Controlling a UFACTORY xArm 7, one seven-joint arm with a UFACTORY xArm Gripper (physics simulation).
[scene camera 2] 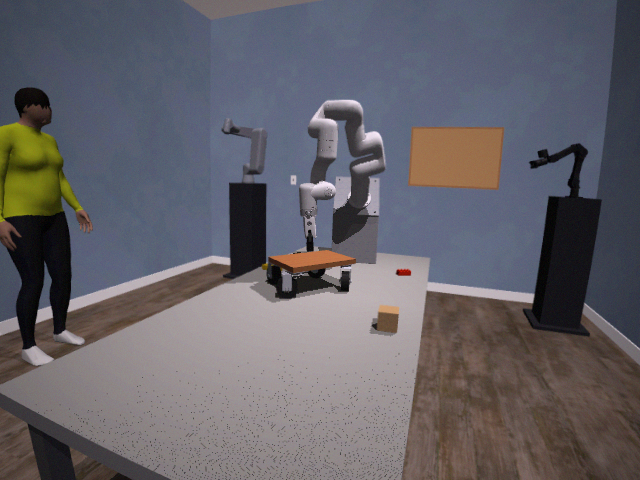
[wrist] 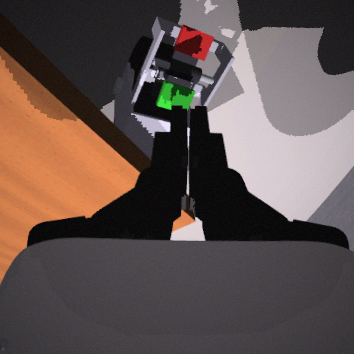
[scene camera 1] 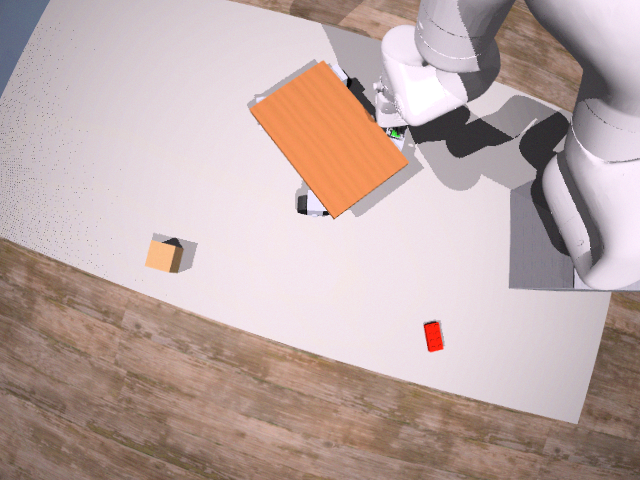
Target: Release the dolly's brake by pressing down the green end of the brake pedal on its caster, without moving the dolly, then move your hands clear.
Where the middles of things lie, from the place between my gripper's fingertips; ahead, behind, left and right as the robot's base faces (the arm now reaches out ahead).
My hand is 14 cm short of the dolly [scene camera 1: 334, 144], 6 cm above it and 5 cm to the right of it. Round my hand: tan block [scene camera 1: 161, 256]: 44 cm to the left, 40 cm ahead, 9 cm below.
